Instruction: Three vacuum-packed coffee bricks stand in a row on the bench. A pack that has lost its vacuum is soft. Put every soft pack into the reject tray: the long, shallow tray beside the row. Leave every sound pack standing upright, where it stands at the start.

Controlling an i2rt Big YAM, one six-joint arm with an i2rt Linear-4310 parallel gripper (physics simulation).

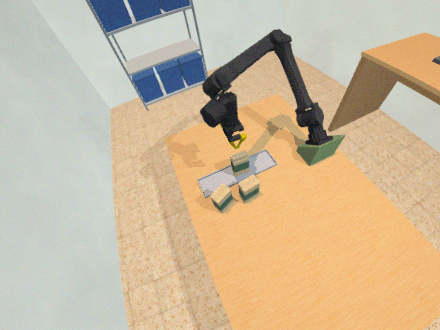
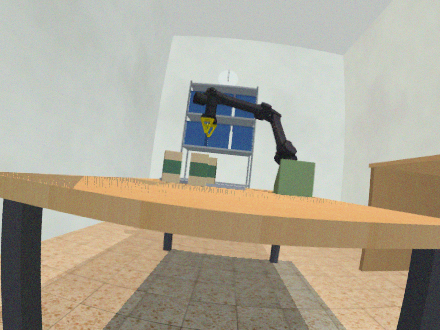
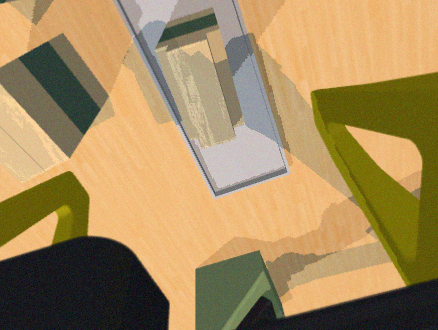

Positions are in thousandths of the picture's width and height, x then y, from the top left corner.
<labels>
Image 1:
shallow grey reject tray: 597, 486
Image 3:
my gripper: 439, 447
</labels>
